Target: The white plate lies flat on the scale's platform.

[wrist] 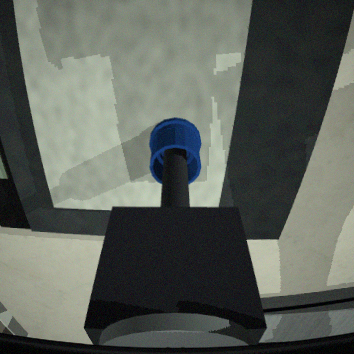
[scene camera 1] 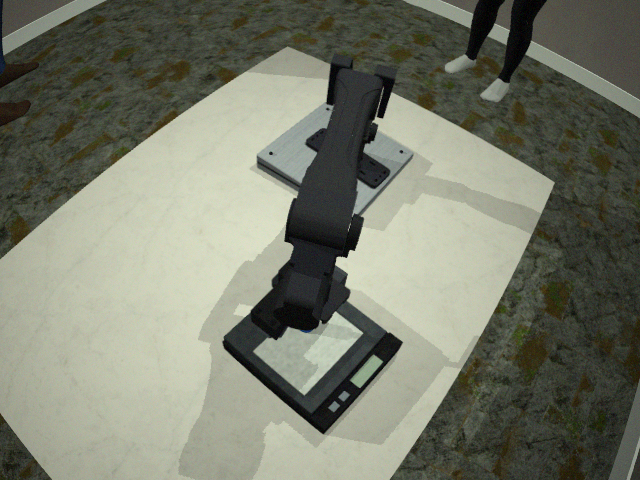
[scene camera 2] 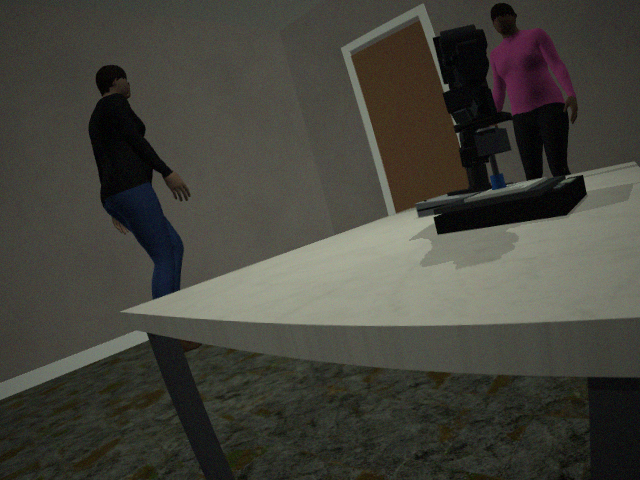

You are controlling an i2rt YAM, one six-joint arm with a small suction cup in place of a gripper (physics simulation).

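Where they show: end effector, tool point: point(wrist: 174, 132); arm's base, origin of the base link: point(scene camera 2: 480, 190).
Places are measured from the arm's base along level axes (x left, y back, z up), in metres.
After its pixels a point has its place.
The white plate point(scene camera 1: 299, 364) {x 0.234, y -0.454, z 0.021 m} point(scene camera 2: 523, 184) {x 0.254, y -0.420, z 0.021 m} point(wrist: 75, 105) {x 0.251, y -0.412, z 0.021 m} is level on the dark platform of the scale point(scene camera 1: 379, 347) {x 0.318, y -0.338, z 0.008 m} point(scene camera 2: 496, 219) {x 0.221, y -0.510, z -0.020 m} point(wrist: 280, 100) {x 0.137, y -0.414, z 0.015 m}, turned about the same way, with dark platform showing around it. No gap between plate and platform can be made out. My suction gripper point(scene camera 1: 306, 330) point(scene camera 2: 497, 181) point(wrist: 175, 135) points down, its blue cup touching the plate's top near one edge and shut on the plate. In scene camera 1 the arm hides the plate's far corner and most of the cup.
The arm's grey metal base plate point(scene camera 1: 281, 155) {x -0.111, y -0.100, z 0.009 m} stands on the pale table point(scene camera 1: 129, 232) {x -0.240, y -0.457, z -0.030 m} point(scene camera 2: 310, 294) {x 0.090, y -0.813, z -0.030 m} behind the scale. The scale's display point(scene camera 1: 366, 370) {x 0.326, y -0.388, z 0.010 m} and two buttons are on its outer side. Two people stand beyond the table. Arm shadows cross the scale and table.
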